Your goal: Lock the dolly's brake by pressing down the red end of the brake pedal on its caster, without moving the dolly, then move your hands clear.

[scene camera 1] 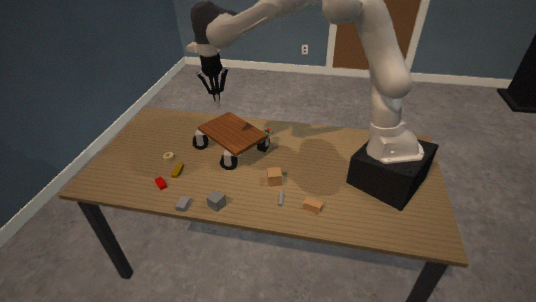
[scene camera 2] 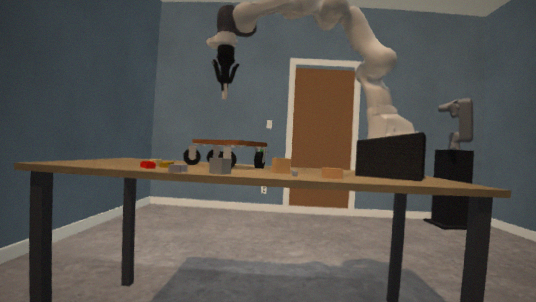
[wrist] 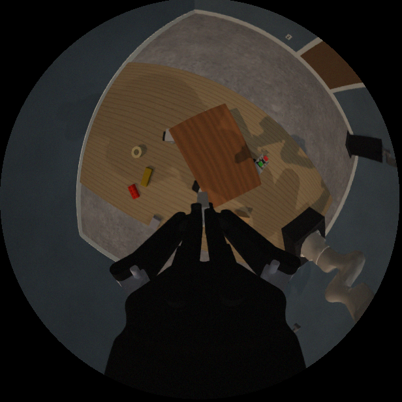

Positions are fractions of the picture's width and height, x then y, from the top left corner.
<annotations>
A dolly shows in scene camera 1 (0.44,0.45), in scene camera 2 (0.36,0.52) and in the wrist view (0.53,0.36).
</annotations>
